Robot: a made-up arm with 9 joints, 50 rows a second.
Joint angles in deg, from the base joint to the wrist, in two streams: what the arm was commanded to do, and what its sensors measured. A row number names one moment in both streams.
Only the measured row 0 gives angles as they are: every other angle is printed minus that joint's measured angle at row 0.
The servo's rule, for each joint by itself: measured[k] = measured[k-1] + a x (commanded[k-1-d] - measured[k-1]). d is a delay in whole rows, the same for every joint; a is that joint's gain. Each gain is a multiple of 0.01, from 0.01 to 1. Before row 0 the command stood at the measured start. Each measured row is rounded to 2 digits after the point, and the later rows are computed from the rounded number. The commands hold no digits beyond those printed.
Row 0, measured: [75.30 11.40 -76.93 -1.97 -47.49 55.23 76.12 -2.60 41.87]
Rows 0 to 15, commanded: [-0.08 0.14 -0.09 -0.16 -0.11 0.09 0.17 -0.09 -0.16]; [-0.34 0.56 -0.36 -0.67 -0.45 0.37 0.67 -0.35 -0.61]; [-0.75 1.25 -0.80 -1.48 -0.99 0.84 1.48 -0.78 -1.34]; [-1.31 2.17 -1.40 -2.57 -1.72 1.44 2.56 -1.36 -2.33]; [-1.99 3.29 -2.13 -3.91 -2.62 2.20 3.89 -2.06 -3.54]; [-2.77 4.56 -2.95 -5.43 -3.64 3.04 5.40 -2.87 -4.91]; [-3.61 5.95 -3.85 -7.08 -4.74 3.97 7.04 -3.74 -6.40]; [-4.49 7.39 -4.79 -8.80 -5.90 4.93 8.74 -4.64 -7.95]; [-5.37 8.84 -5.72 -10.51 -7.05 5.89 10.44 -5.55 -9.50]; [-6.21 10.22 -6.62 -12.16 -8.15 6.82 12.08 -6.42 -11.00]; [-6.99 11.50 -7.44 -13.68 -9.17 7.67 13.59 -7.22 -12.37]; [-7.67 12.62 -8.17 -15.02 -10.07 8.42 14.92 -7.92 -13.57]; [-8.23 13.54 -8.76 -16.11 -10.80 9.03 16.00 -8.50 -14.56]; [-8.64 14.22 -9.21 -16.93 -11.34 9.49 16.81 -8.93 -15.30]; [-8.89 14.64 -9.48 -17.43 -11.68 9.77 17.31 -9.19 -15.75]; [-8.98 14.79 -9.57 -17.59 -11.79 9.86 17.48 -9.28 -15.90]
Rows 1 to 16, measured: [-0.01 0.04 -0.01 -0.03 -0.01 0.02 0.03 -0.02 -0.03]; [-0.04 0.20 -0.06 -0.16 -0.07 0.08 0.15 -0.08 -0.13]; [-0.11 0.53 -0.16 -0.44 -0.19 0.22 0.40 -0.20 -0.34]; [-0.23 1.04 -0.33 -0.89 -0.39 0.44 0.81 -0.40 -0.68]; [-0.41 1.74 -0.58 -1.52 -0.68 0.76 1.40 -0.68 -1.17]; [-0.65 2.61 -0.91 -2.34 -1.06 1.17 2.16 -1.05 -1.81]; [-0.95 3.65 -1.32 -3.34 -1.54 1.67 3.09 -1.51 -2.59]; [-1.30 4.81 -1.81 -4.49 -2.11 2.26 4.16 -2.04 -3.50]; [-1.71 6.06 -2.36 -5.75 -2.75 2.91 5.35 -2.64 -4.52]; [-2.16 7.35 -2.96 -7.10 -3.45 3.61 6.63 -3.28 -5.62]; [-2.64 8.64 -3.59 -8.48 -4.19 4.34 7.95 -3.95 -6.77]; [-3.14 9.87 -4.23 -9.85 -4.95 5.07 9.27 -4.62 -7.93]; [-3.65 11.01 -4.86 -11.16 -5.71 5.78 10.55 -5.28 -9.06]; [-4.15 12.01 -5.47 -12.37 -6.44 6.45 11.74 -5.90 -10.12]; [-4.62 12.83 -6.03 -13.43 -7.12 7.05 12.80 -6.46 -11.08]; [-5.06 13.44 -6.53 -14.30 -7.73 7.56 13.69 -6.94 -11.90]
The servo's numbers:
d 0
a 0.10 0.31 0.14 0.21 0.13 0.18 0.19 0.17 0.17

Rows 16 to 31, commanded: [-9.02 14.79 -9.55 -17.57 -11.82 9.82 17.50 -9.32 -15.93]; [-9.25 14.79 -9.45 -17.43 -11.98 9.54 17.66 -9.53 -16.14]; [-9.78 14.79 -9.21 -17.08 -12.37 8.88 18.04 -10.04 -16.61]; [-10.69 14.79 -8.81 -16.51 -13.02 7.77 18.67 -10.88 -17.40]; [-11.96 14.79 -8.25 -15.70 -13.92 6.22 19.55 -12.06 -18.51]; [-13.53 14.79 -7.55 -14.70 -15.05 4.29 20.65 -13.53 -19.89]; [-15.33 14.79 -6.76 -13.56 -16.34 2.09 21.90 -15.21 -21.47]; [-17.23 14.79 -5.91 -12.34 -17.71 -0.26 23.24 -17.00 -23.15]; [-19.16 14.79 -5.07 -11.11 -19.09 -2.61 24.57 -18.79 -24.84]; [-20.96 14.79 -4.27 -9.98 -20.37 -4.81 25.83 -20.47 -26.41]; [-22.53 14.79 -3.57 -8.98 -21.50 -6.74 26.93 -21.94 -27.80]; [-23.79 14.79 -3.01 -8.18 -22.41 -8.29 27.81 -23.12 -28.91]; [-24.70 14.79 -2.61 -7.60 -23.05 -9.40 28.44 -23.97 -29.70]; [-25.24 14.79 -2.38 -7.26 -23.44 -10.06 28.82 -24.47 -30.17]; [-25.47 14.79 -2.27 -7.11 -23.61 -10.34 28.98 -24.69 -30.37]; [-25.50 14.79 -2.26 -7.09 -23.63 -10.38 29.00 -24.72 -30.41]
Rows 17 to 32, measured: [-5.46 13.86 -6.95 -14.99 -8.26 7.97 14.41 -7.34 -12.59]; [-5.84 14.15 -7.30 -15.50 -8.74 8.25 15.03 -7.71 -13.19]; [-6.23 14.35 -7.57 -15.83 -9.21 8.36 15.60 -8.11 -13.77]; [-6.68 14.49 -7.74 -15.97 -9.71 8.25 16.18 -8.58 -14.39]; [-7.21 14.58 -7.81 -15.91 -10.26 7.88 16.82 -9.17 -15.09]; [-7.84 14.65 -7.77 -15.66 -10.88 7.23 17.55 -9.91 -15.91]; [-8.59 14.69 -7.63 -15.22 -11.59 6.30 18.38 -10.81 -16.86]; [-9.45 14.72 -7.39 -14.62 -12.39 5.12 19.30 -11.86 -17.93]; [-10.42 14.74 -7.07 -13.88 -13.26 3.73 20.30 -13.04 -19.10]; [-11.47 14.76 -6.68 -13.06 -14.18 2.19 21.35 -14.30 -20.34]; [-12.58 14.77 -6.24 -12.20 -15.13 0.58 22.41 -15.60 -21.61]; [-13.70 14.78 -5.79 -11.36 -16.08 -1.02 23.44 -16.88 -22.85]; [-14.80 14.78 -5.34 -10.57 -16.99 -2.53 24.39 -18.09 -24.01]; [-15.84 14.78 -4.93 -9.87 -17.83 -3.89 25.23 -19.17 -25.06]; [-16.80 14.78 -4.56 -9.29 -18.58 -5.05 25.94 -20.11 -25.96]; [-17.67 14.78 -4.24 -8.83 -19.24 -6.01 26.52 -20.89 -26.72]
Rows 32 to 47, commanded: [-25.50 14.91 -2.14 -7.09 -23.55 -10.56 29.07 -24.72 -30.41]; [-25.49 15.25 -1.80 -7.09 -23.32 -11.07 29.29 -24.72 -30.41]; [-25.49 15.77 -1.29 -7.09 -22.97 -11.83 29.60 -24.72 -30.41]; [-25.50 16.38 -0.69 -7.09 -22.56 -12.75 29.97 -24.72 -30.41]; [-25.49 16.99 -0.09 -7.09 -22.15 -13.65 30.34 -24.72 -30.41]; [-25.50 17.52 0.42 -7.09 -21.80 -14.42 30.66 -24.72 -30.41]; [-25.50 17.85 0.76 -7.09 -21.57 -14.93 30.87 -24.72 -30.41]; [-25.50 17.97 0.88 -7.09 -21.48 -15.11 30.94 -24.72 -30.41]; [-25.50 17.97 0.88 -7.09 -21.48 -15.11 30.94 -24.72 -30.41]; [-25.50 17.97 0.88 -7.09 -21.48 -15.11 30.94 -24.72 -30.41]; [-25.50 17.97 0.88 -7.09 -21.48 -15.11 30.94 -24.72 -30.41]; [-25.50 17.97 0.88 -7.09 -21.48 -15.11 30.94 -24.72 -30.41]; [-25.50 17.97 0.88 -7.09 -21.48 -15.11 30.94 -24.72 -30.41]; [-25.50 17.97 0.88 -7.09 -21.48 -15.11 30.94 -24.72 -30.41]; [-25.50 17.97 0.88 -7.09 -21.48 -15.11 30.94 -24.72 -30.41]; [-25.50 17.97 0.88 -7.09 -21.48 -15.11 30.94 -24.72 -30.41]
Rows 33 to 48, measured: [-18.45 14.82 -3.95 -8.46 -19.80 -6.83 27.00 -21.54 -27.35]; [-19.15 14.95 -3.65 -8.17 -20.26 -7.59 27.44 -22.08 -27.87]; [-19.78 15.20 -3.32 -7.94 -20.61 -8.35 27.85 -22.53 -28.30]; [-20.35 15.57 -2.95 -7.76 -20.86 -9.14 28.25 -22.90 -28.66]; [-20.86 16.01 -2.55 -7.62 -21.03 -9.95 28.65 -23.21 -28.96]; [-21.32 16.48 -2.13 -7.51 -21.13 -10.75 29.03 -23.47 -29.21]; [-21.74 16.90 -1.73 -7.42 -21.19 -11.50 29.38 -23.68 -29.41]; [-22.12 17.23 -1.36 -7.35 -21.23 -12.15 29.68 -23.86 -29.58]; [-22.46 17.46 -1.05 -7.30 -21.26 -12.68 29.92 -24.01 -29.72]; [-22.76 17.62 -0.78 -7.26 -21.29 -13.12 30.11 -24.13 -29.84]; [-23.03 17.73 -0.55 -7.22 -21.31 -13.48 30.27 -24.23 -29.94]; [-23.28 17.80 -0.35 -7.19 -21.33 -13.77 30.40 -24.31 -30.02]; [-23.50 17.85 -0.18 -7.17 -21.35 -14.01 30.50 -24.38 -30.09]; [-23.70 17.89 -0.03 -7.15 -21.37 -14.21 30.58 -24.44 -30.14]; [-23.88 17.91 0.10 -7.14 -21.38 -14.37 30.65 -24.49 -30.19]; [-24.04 17.93 0.21 -7.13 -21.39 -14.50 30.71 -24.53 -30.23]
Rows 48 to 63, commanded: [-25.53 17.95 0.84 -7.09 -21.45 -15.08 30.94 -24.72 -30.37]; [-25.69 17.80 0.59 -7.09 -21.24 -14.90 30.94 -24.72 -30.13]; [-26.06 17.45 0.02 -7.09 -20.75 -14.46 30.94 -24.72 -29.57]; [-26.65 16.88 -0.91 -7.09 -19.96 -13.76 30.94 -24.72 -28.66]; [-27.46 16.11 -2.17 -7.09 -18.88 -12.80 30.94 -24.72 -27.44]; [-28.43 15.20 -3.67 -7.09 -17.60 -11.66 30.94 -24.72 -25.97]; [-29.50 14.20 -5.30 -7.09 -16.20 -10.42 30.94 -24.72 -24.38]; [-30.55 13.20 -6.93 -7.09 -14.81 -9.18 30.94 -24.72 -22.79]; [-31.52 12.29 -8.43 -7.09 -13.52 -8.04 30.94 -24.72 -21.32]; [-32.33 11.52 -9.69 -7.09 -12.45 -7.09 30.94 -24.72 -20.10]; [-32.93 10.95 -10.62 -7.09 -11.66 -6.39 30.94 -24.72 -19.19]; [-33.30 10.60 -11.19 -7.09 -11.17 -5.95 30.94 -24.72 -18.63]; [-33.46 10.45 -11.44 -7.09 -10.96 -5.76 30.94 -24.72 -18.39]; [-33.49 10.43 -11.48 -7.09 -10.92 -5.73 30.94 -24.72 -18.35]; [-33.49 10.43 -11.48 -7.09 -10.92 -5.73 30.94 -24.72 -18.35]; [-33.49 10.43 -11.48 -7.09 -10.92 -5.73 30.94 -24.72 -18.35]
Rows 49 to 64, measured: [-24.19 17.94 0.30 -7.12 -21.40 -14.60 30.75 -24.56 -30.25]; [-24.34 17.90 0.34 -7.11 -21.38 -14.65 30.79 -24.59 -30.23]; [-24.51 17.76 0.30 -7.11 -21.30 -14.62 30.82 -24.61 -30.12]; [-24.72 17.49 0.13 -7.11 -21.13 -14.47 30.84 -24.63 -29.87]; [-24.99 17.06 -0.19 -7.11 -20.84 -14.17 30.86 -24.65 -29.46]; [-25.33 16.48 -0.68 -7.11 -20.42 -13.72 30.88 -24.66 -28.87]; [-25.75 15.77 -1.33 -7.11 -19.87 -13.13 30.89 -24.67 -28.11]; [-26.23 14.97 -2.11 -7.11 -19.21 -12.42 30.90 -24.68 -27.21]; [-26.76 14.14 -2.99 -7.11 -18.47 -11.63 30.91 -24.69 -26.21]; [-27.32 13.33 -3.93 -7.11 -17.69 -10.81 30.92 -24.70 -25.17]; [-27.88 12.59 -4.87 -7.11 -16.91 -10.01 30.92 -24.70 -24.15]; [-28.42 11.97 -5.75 -7.11 -16.16 -9.28 30.92 -24.70 -23.21]; [-28.92 11.50 -6.55 -7.11 -15.48 -8.65 30.92 -24.70 -22.39]; [-29.38 11.17 -7.24 -7.11 -14.89 -8.12 30.92 -24.70 -21.70]; [-29.79 10.94 -7.83 -7.11 -14.37 -7.69 30.92 -24.70 -21.13]; [-30.16 10.78 -8.34 -7.11 -13.92 -7.34 30.92 -24.70 -20.66]
